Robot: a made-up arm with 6 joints.
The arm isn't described. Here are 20 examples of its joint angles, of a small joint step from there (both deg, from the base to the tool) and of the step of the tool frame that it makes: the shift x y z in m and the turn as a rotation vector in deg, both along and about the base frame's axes.
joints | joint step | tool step
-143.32 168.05 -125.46 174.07 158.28 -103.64 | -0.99 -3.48 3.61 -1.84 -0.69 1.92 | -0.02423 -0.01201 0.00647 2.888 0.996 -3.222
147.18 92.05 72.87 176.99 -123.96 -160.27 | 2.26 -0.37 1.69 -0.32 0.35 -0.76 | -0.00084 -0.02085 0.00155 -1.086 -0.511 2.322
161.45 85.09 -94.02 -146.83 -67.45 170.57 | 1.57 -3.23 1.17 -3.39 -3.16 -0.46 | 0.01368 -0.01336 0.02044 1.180 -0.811 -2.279
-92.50 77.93 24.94 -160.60 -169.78 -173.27 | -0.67 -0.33 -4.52 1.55 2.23 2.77 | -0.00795 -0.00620 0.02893 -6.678 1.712 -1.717
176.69 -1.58 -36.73 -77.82 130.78 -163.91 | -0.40 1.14 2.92 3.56 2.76 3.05 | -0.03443 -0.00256 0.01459 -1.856 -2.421 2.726
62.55 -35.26 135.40 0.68 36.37 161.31 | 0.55 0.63 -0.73 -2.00 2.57 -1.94 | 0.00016 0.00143 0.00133 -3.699 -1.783 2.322
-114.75 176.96 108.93 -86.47 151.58 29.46 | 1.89 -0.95 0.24 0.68 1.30 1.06 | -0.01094 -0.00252 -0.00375 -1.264 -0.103 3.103
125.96 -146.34 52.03 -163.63 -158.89 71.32 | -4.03 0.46 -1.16 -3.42 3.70 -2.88 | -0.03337 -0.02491 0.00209 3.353 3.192 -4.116
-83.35 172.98 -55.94 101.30 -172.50 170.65 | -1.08 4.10 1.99 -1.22 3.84 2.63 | -0.01640 0.04754 -0.03583 4.767 1.968 4.030
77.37 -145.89 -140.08 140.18 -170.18 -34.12 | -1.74 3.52 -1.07 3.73 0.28 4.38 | -0.00181 -0.01712 0.00024 -1.822 -0.032 -2.300
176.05 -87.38 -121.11 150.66 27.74 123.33 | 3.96 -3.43 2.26 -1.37 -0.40 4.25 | -0.00334 0.01141 -0.02120 -2.482 -0.074 2.593
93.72 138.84 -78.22 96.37 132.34 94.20 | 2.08 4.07 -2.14 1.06 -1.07 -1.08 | -0.02079 -0.02246 -0.02898 -1.430 2.005 1.907
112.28 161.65 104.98 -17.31 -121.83 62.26 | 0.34 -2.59 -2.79 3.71 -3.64 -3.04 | -0.00648 0.03109 -0.02673 10.944 -1.454 1.232
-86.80 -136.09 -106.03 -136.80 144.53 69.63 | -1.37 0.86 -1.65 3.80 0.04 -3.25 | -0.00292 0.00341 0.00740 0.741 -5.065 -5.551
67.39 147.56 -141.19 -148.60 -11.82 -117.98 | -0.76 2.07 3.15 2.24 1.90 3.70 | 0.01613 0.02517 -0.01547 -2.692 3.866 4.792
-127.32 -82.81 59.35 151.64 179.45 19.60 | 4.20 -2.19 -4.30 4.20 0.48 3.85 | -0.01282 0.05722 -0.03411 -5.437 4.284 4.404
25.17 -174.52 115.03 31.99 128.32 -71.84 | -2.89 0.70 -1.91 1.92 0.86 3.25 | -0.01375 0.01445 -0.00771 0.490 1.188 -1.509
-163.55 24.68 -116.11 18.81 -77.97 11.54 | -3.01 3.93 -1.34 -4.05 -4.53 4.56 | -0.02451 -0.02447 0.00395 -3.954 2.097 -5.996
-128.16 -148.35 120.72 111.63 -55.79 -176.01 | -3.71 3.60 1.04 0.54 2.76 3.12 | 0.01627 -0.02606 0.03207 2.547 1.081 -2.270
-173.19 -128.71 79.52 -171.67 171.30 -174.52 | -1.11 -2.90 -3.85 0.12 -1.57 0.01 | 0.01183 -0.01042 -0.05185 -0.340 5.191 -1.226
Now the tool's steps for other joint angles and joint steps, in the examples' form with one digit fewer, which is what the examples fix.
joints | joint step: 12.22 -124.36 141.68 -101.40 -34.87 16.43 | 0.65 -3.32 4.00 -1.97 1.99 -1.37
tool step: 0.0212 0.0000 -0.0211 0.84 -0.32 -2.85
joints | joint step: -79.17 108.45 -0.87 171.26 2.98 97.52 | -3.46 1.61 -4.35 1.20 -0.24 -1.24
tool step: -0.0524 -0.0131 0.0111 -2.49 -0.33 -3.54
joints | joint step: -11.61 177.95 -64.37 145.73 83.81 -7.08 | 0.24 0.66 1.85 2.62 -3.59 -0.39
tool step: -0.0063 -0.0001 -0.0193 2.40 4.93 -2.91
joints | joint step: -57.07 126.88 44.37 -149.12 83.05 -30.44 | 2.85 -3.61 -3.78 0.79 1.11 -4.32
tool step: 0.0584 -0.0422 0.0436 -7.34 -0.08 1.63
